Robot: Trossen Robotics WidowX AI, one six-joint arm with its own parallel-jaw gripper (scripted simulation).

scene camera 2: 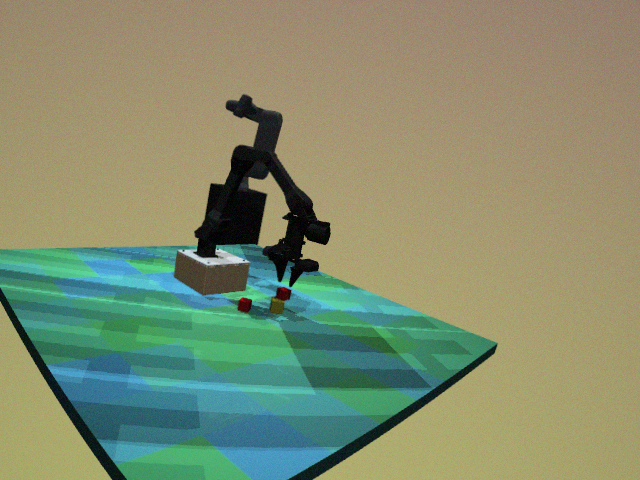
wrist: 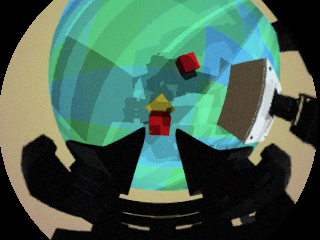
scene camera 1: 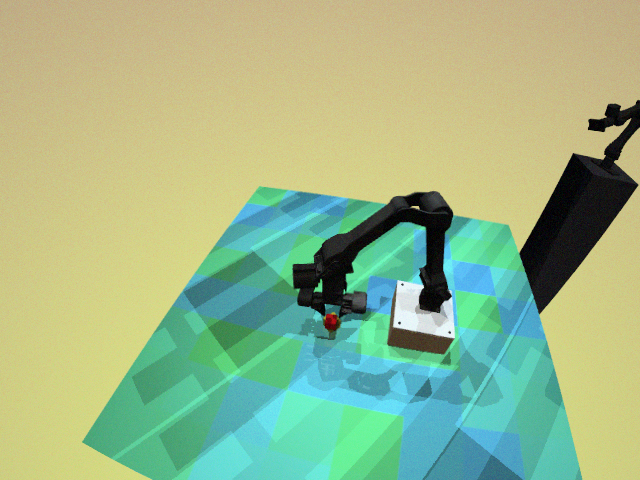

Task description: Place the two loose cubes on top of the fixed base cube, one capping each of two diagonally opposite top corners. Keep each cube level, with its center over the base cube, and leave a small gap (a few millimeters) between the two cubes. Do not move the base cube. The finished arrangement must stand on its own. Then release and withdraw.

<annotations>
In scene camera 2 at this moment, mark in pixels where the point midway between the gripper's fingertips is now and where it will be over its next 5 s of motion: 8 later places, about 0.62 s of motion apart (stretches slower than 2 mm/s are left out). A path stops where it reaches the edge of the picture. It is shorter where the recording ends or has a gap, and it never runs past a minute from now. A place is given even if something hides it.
My gripper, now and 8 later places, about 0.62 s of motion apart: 284,284; 280,282; 265,276; 252,271; 247,289; 247,298; 245,304; 247,295; 250,277
</annotations>
